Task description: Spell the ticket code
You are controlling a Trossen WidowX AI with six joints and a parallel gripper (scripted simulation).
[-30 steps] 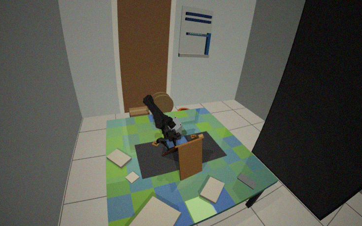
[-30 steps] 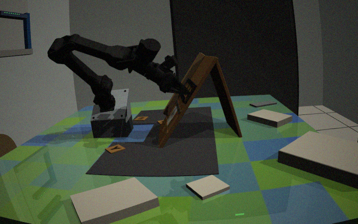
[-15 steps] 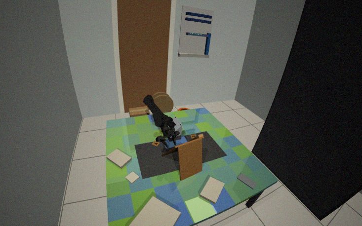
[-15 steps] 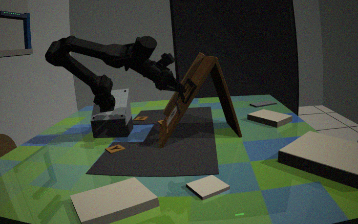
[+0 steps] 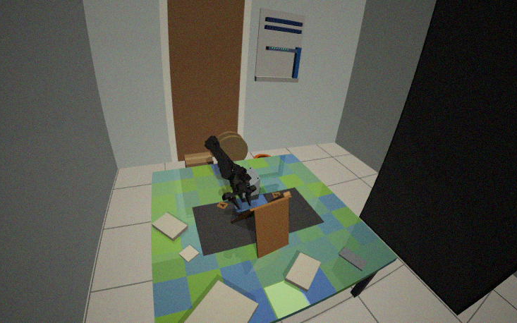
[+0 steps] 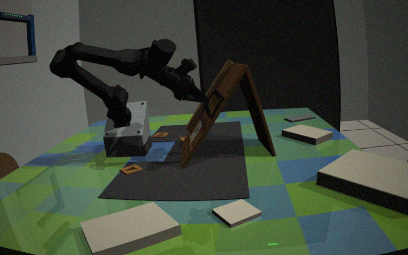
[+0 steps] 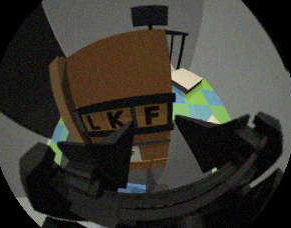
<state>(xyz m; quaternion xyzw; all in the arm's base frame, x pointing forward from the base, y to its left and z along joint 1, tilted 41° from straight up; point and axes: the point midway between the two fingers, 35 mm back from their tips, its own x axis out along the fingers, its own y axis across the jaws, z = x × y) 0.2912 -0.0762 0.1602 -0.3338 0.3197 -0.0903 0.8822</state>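
The orange letter tile marked f lies 2 cm ahead of my gripper tip and 2 cm below it. From my gripper tip the other things lie so: dark mat: 11 cm behind, 14 cm to the left, 19 cm below; then orange letter tile marked l: 1 cm ahead, 12 cm to the left, 2 cm below; then white ticket: 4 cm behind, 8 cm to the left, 10 cm below.
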